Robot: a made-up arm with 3 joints. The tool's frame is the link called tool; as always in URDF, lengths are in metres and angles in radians.
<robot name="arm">
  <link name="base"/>
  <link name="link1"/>
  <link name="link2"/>
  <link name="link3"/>
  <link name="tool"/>
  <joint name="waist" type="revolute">
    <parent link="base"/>
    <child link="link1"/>
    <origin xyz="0 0 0.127" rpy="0 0 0"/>
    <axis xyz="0 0 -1"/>
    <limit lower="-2.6" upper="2.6" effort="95" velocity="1.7"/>
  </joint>
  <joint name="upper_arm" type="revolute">
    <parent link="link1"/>
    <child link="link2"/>
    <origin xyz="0.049 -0.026 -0.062" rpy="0 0 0"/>
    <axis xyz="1 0 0"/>
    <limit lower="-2.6" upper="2.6" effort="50" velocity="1.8"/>
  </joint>
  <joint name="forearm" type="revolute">
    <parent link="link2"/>
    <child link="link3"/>
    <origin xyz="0.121 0.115 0.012" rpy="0 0 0"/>
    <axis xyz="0 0 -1"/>
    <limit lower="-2.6" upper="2.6" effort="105" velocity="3.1"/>
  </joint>
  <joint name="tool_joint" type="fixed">
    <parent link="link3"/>
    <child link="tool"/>
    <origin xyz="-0.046 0.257 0.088" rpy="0 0 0"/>
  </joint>
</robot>
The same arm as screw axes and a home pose.
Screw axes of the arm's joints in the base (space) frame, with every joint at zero. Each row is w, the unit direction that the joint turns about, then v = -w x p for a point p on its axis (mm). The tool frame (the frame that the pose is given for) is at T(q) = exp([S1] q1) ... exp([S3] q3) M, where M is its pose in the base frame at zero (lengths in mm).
S1: w 0 0 -1 v 0 0 0
S2: w 1 0 0 v 0 65 26
S3: w 0 0 -1 v -89 170 0
M =
1 0 0 124
0 1 0 346
0 0 1 165
0 0 0 1
Joint limits (rad, base to tool): -2.6..2.6 -2.6..2.6 -2.6..2.6

